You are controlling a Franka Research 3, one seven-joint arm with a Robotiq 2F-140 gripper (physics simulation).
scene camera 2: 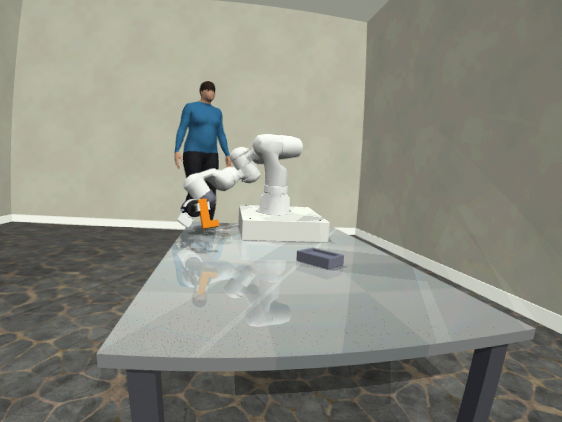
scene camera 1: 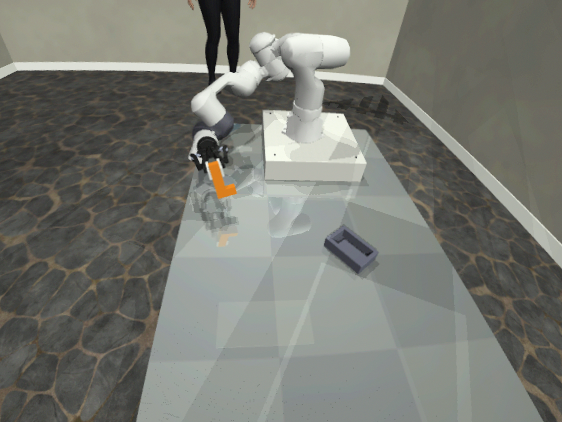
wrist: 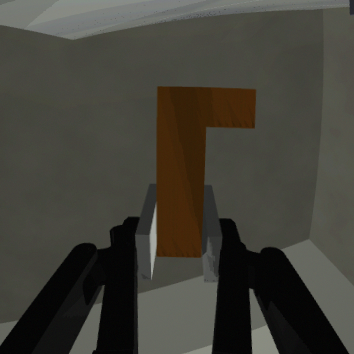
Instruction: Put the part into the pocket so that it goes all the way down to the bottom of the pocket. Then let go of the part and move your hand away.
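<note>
The part is an orange L-shaped block (scene camera 1: pixel 220 181) (scene camera 2: pixel 205 215) (wrist: pixel 181 150). My gripper (scene camera 1: pixel 214 167) (wrist: pixel 179 202) is shut on the end of its long leg, one finger pad on each side. The part hangs above the table at the left, with its short foot at the lower end, pointing right in both scene views. The pocket is in a dark grey-blue box (scene camera 1: pixel 358 264) (scene camera 2: pixel 320 259), which lies on the table to the right of the part and nearer the scene cameras. The box has an open top, and it stands apart from the part and the gripper.
The arm's white base block (scene camera 1: pixel 314 171) (scene camera 2: pixel 284 231) stands at the back of the glossy table (scene camera 1: pixel 300 390) (scene camera 2: pixel 310 361), behind the pocket box. A person (scene camera 2: pixel 202 127) stands behind the arm. The table's left edge runs close to the gripper.
</note>
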